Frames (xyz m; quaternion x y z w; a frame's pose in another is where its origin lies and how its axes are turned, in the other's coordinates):
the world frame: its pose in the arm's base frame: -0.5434 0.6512 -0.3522 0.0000 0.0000 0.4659 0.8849
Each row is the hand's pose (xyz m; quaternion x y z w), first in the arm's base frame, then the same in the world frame.
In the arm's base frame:
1: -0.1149 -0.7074 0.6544 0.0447 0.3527 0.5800 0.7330
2: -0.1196 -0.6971 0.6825 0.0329 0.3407 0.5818 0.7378
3: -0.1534 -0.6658 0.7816 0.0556 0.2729 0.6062 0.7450
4: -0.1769 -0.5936 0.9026 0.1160 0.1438 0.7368 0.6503
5: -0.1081 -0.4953 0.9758 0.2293 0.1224 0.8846 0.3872
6: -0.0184 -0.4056 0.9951 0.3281 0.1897 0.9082 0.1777
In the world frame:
1: -0.8776 -1.1221 1.0066 0.2039 0.2913 0.1717 0.9188
2: -0.8718 -1.1124 1.0347 0.1878 0.2861 0.1711 0.9239
3: -0.8651 -1.0669 1.1338 0.1763 0.2156 0.1893 0.9416
4: -0.8189 -1.0066 1.2548 0.1696 0.0732 0.3490 0.9187
5: -0.6989 -1.0077 1.3280 0.2599 0.0015 0.6024 0.7547
6: -0.5742 -1.0309 1.3473 0.3787 0.0150 0.7208 0.5803

